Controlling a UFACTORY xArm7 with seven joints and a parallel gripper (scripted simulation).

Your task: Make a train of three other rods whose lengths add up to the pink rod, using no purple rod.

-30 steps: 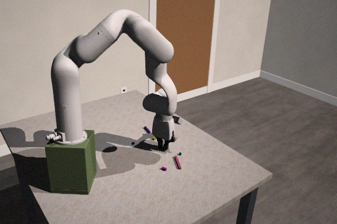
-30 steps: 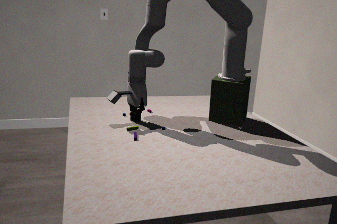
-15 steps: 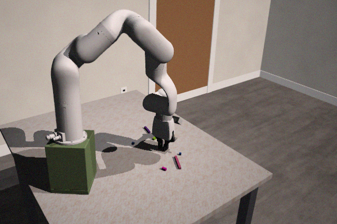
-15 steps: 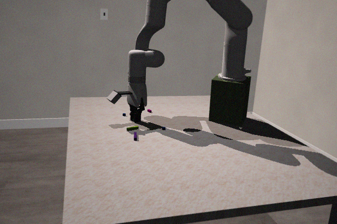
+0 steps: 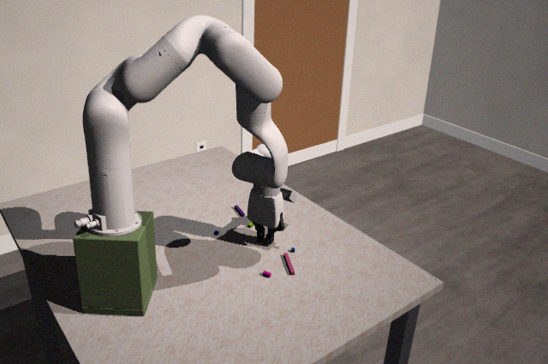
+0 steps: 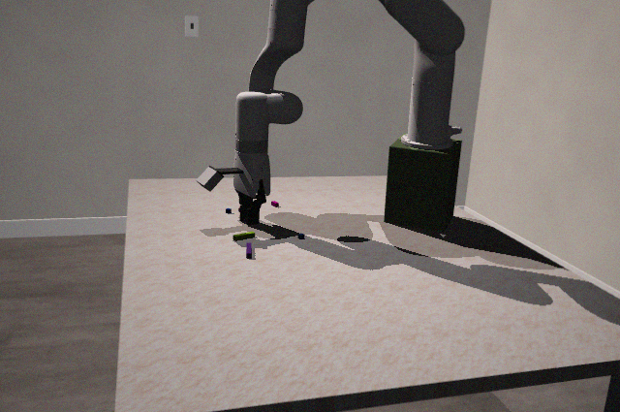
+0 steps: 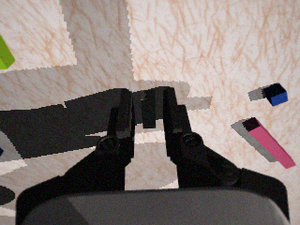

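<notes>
The lime rod lies 50 mm ahead of my hand, 90 mm to the left of it and 20 mm below it. Round my hand: pink rod (40 mm behind, 120 mm to the right, 20 mm below); then grey rod (20 mm below); then magenta rod (120 mm behind, 110 mm to the right, 20 mm below).
</notes>
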